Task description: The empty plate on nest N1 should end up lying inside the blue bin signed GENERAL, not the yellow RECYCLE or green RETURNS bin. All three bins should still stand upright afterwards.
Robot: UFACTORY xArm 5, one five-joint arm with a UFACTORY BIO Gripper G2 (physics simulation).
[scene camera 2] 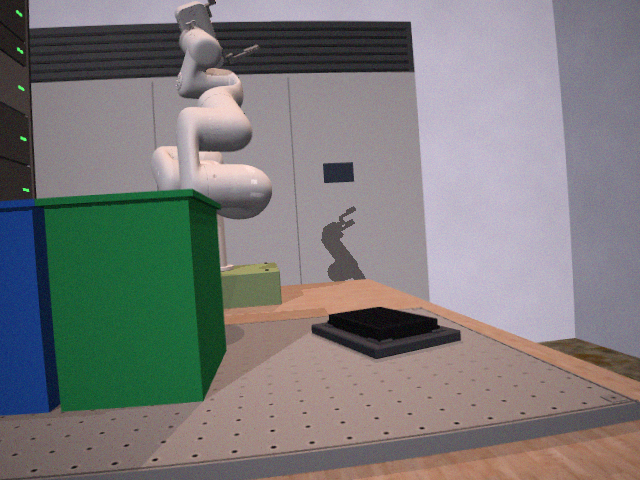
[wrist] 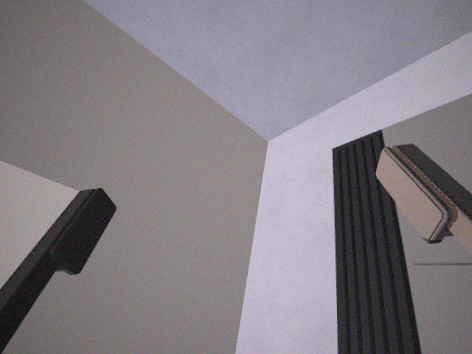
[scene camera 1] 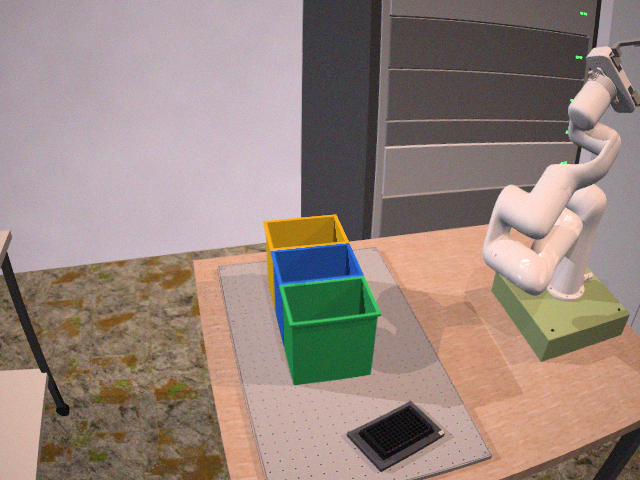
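Seen in the pictures: hand, its tool point: (scene camera 2: 242, 20) (wrist: 232, 210); arm's base, origin of its link: (scene camera 1: 564, 287).
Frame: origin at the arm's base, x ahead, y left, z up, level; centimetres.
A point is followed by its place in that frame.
The black plate (scene camera 1: 398, 429) {x 60.4, y 25.5, z -3.6 cm} (scene camera 2: 382, 322) {x 63.5, y 25.0, z -3.6 cm} lies flat on the dark grey nest (scene camera 1: 382, 463) {x 66.0, y 32.2, z -4.8 cm} (scene camera 2: 377, 351) {x 69.9, y 22.2, z -5.2 cm} near the front of the perforated board. The blue bin (scene camera 1: 316, 264) {x 64.5, y -19.1, z 7.5 cm} (scene camera 2: 20, 310) {x 75.1, y -9.7, z 2.8 cm} stands upright between the yellow bin (scene camera 1: 299, 232) {x 65.0, y -32.1, z 8.3 cm} and the green bin (scene camera 1: 333, 348) {x 68.0, y 5.5, z 3.9 cm} (scene camera 2: 124, 304) {x 75.8, y -1.0, z 2.7 cm}, which also stand upright. The yellow bin does not show in the second scene view. No signs on the bins are readable. My gripper (wrist: 250, 212) {x -2.6, y 12.5, z 65.7 cm} is open and empty, raised high above the arm's base and far from the plate; its two fingers stand wide apart in the wrist view.
The perforated board (scene camera 1: 320, 428) {x 74.3, y 18.6, z -6.0 cm} (scene camera 2: 320, 397) {x 78.6, y 14.6, z -6.0 cm} lies on the wooden table (scene camera 1: 439, 268) {x 26.0, y -28.3, z -7.3 cm} (scene camera 2: 351, 294) {x 12.1, y 33.7, z -7.3 cm}. The arm stands on a green block (scene camera 1: 573, 325) {x 7.3, y 14.7, z 0.1 cm} (scene camera 2: 250, 289) {x 17.0, y 10.0, z -3.6 cm} to the right of the bins. A dark rack (scene camera 1: 377, 155) stands behind the table. Another table (scene camera 1: 20, 413) shows at the left.
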